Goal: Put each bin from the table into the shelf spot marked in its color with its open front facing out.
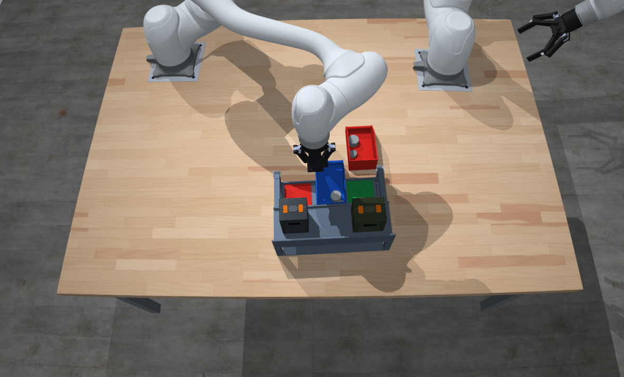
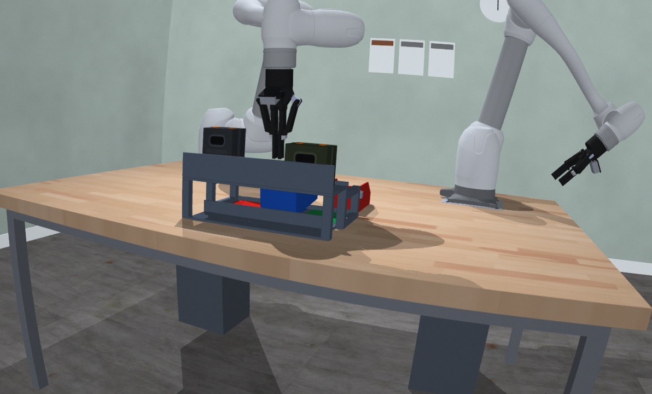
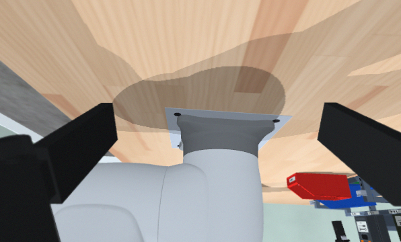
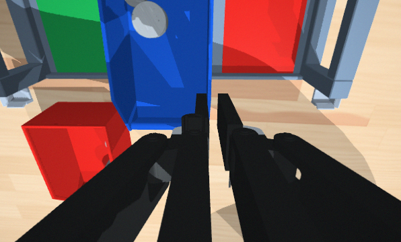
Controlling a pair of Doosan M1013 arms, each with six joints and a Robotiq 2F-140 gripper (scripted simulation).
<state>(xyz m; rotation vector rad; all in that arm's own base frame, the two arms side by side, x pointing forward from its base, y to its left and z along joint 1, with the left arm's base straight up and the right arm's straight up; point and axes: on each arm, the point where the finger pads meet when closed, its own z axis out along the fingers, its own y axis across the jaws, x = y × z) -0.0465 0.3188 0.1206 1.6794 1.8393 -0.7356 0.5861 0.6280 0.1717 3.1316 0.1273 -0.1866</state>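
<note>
Right now my right hand is 1 cm short of the blue bin, 5 cm to the right of it and 12 cm above it. From my right hand the other things lie so: grey shelf: 10 cm ahead, 6 cm to the left, 10 cm below; then red bin: 16 cm behind, 16 cm to the left, 13 cm below.
</note>
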